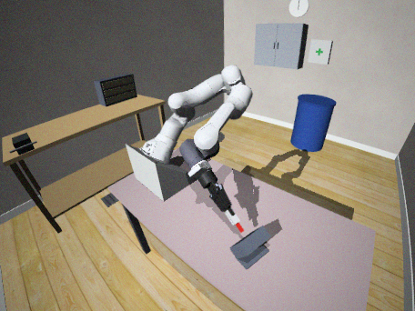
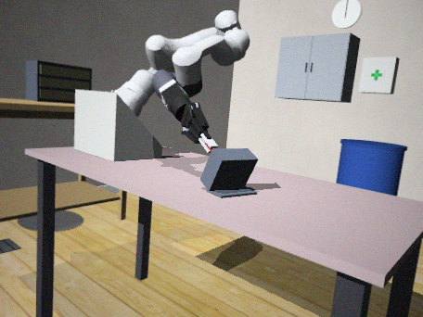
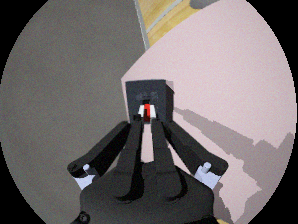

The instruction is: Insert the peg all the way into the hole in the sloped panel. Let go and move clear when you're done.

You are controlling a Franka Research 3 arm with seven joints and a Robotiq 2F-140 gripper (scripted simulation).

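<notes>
Right now the red peg is 3 cm ahead of my hand and 2 cm below it.
</notes>
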